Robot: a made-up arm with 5 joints. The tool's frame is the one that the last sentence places. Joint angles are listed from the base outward.
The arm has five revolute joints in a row. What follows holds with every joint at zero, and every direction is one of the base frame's. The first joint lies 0.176 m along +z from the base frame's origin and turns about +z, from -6.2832 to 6.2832 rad. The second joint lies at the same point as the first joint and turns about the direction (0, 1, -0.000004), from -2.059 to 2.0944 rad. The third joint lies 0.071 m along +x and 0.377 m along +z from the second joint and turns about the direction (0, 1, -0.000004), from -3.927 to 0.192 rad. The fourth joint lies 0.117 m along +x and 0.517 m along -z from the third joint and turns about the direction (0, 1, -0.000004), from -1.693 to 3.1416 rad. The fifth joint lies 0.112 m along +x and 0.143 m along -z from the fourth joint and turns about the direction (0, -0.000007, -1), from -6.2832 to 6.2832 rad. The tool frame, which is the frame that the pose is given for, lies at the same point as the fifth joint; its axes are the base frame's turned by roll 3.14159, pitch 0 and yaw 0 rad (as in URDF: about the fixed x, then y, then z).
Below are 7 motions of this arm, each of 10 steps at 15 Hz.
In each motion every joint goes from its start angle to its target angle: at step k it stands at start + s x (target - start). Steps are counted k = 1, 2, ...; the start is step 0. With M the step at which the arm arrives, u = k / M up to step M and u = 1 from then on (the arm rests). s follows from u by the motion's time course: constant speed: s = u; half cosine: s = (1 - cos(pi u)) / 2; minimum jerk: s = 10 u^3 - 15 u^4 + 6 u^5.
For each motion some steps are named. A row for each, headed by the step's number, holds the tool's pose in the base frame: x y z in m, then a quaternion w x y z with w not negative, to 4 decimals.
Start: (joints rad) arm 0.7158 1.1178 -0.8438 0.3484 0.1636
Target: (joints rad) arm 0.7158 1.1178 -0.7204 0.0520 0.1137
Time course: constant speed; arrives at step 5
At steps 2, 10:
2: 0.2542 0.2211 -0.4307 0.1138 0.9229 0.2715 -0.2483
10: 0.2389 0.2078 -0.4223 0.0898 0.9310 0.2891 -0.2039

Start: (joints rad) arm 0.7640 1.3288 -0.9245 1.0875 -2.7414
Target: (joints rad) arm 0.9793 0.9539 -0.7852 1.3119 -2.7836
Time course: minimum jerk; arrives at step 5
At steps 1, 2, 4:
1: 0.1143 0.1122 -0.4399 0.5648 0.1383 -0.7216 0.3758
2: 0.1265 0.1390 -0.4077 0.5553 0.1625 -0.7175 0.3878
4: 0.1368 0.1983 -0.3254 0.5315 0.2204 -0.7044 0.4156

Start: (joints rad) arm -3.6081 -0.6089 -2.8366 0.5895 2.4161
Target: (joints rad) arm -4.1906 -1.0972 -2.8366 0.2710 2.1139
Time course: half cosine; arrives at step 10
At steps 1, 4, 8, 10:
1: 0.4467 -0.2330 1.1464 0.5652 -0.1315 -0.0167 0.8142
4: 0.5217 -0.4114 1.0453 0.6808 -0.0034 -0.0003 0.7325
8: 0.4864 -0.7466 0.8065 0.8187 0.2203 0.0006 0.5302
10: 0.4594 -0.7990 0.7592 0.8325 0.2577 -0.0027 0.4905

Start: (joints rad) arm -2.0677 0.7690 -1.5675 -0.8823 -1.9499
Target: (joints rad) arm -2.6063 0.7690 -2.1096 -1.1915 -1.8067
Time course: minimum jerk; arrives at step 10
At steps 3, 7, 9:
3: -0.4962 -0.7495 0.3053 0.7037 0.6099 -0.0701 -0.3577
7: -0.6952 -0.4996 0.5277 0.7664 0.3441 -0.1233 -0.5282
9: -0.7159 -0.4290 0.5725 0.7676 0.2799 -0.1173 -0.5644

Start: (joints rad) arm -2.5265 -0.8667 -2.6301 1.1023 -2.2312
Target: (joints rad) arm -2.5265 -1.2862 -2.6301 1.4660 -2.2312
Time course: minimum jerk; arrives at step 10
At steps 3, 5, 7, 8, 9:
3: 0.4631 0.3272 1.0613 0.6444 0.3568 -0.0531 -0.6743
5: 0.5422 0.3831 0.9728 0.6467 0.3481 -0.0518 -0.6767
7: 0.6103 0.4312 0.8719 0.6490 0.3394 -0.0505 -0.6791
8: 0.6291 0.4445 0.8382 0.6497 0.3366 -0.0501 -0.6798
9: 0.6375 0.4504 0.8220 0.6500 0.3353 -0.0499 -0.6801

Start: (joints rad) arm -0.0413 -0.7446 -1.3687 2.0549 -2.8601
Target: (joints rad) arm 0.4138 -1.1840 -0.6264 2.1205 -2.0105
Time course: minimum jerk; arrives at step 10
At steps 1, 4, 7, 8, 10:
1: 0.2983 -0.0112 0.7301 0.0274 0.1623 0.9864 0.0035
4: 0.2713 0.0281 0.6493 0.0277 -0.2220 -0.9746 0.0094
7: 0.2156 0.0762 0.4997 0.0980 -0.3182 -0.9398 0.0770
8: 0.2036 0.0831 0.4678 0.1068 -0.3367 -0.9305 0.0965
10: 0.1970 0.0865 0.4500 0.1106 -0.3468 -0.9251 0.1078

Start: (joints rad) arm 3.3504 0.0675 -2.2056 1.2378 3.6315
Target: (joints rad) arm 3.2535 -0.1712 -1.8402 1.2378 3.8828
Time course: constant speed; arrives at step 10
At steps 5, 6, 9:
5: -0.6207 -0.1004 0.8957 0.1537 0.8901 -0.2062 -0.3762
6: -0.6169 -0.0937 0.8895 0.1544 0.8889 -0.2223 -0.3696
9: -0.6043 -0.0738 0.8692 0.1558 0.8832 -0.2705 -0.3500

